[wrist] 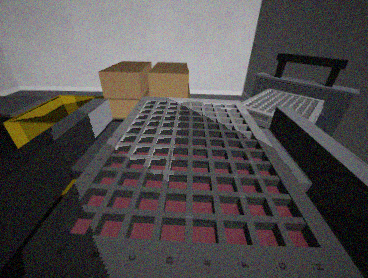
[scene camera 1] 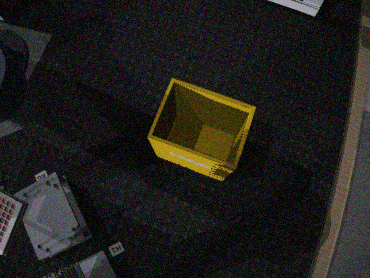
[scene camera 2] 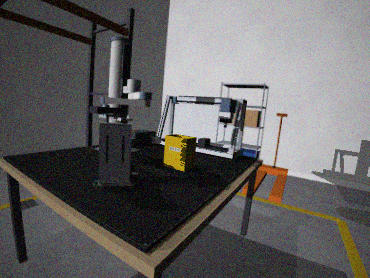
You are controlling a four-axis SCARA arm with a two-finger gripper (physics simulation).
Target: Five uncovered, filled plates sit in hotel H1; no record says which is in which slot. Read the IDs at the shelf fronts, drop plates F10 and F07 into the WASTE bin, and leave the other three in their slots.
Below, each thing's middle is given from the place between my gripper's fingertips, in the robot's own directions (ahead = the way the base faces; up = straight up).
Right now the hotel H1 (wrist: pixel 335 105) is 190 mm to the right of my hand, 180 mm ahead of it and 160 mm below it.
